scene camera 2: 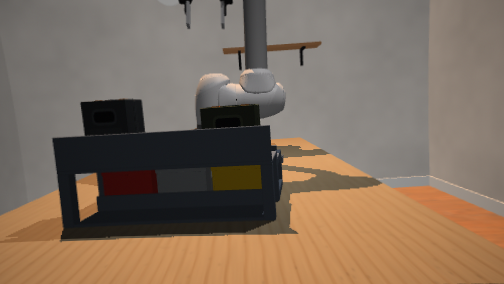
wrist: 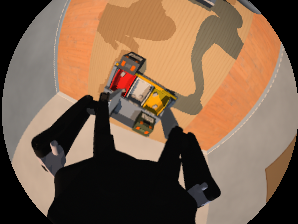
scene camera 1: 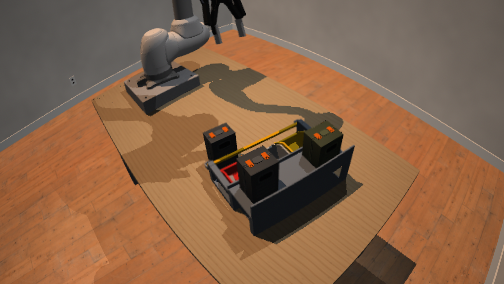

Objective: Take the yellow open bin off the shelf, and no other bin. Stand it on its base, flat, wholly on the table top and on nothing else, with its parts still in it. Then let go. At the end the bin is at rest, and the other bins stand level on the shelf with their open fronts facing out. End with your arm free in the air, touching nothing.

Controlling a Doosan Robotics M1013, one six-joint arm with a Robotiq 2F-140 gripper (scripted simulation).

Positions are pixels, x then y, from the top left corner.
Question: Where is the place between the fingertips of my gripper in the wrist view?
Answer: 142, 104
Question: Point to a yellow open bin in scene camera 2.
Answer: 230, 177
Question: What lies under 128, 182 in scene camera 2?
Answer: A red bin.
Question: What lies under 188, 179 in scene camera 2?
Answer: A grey bin.
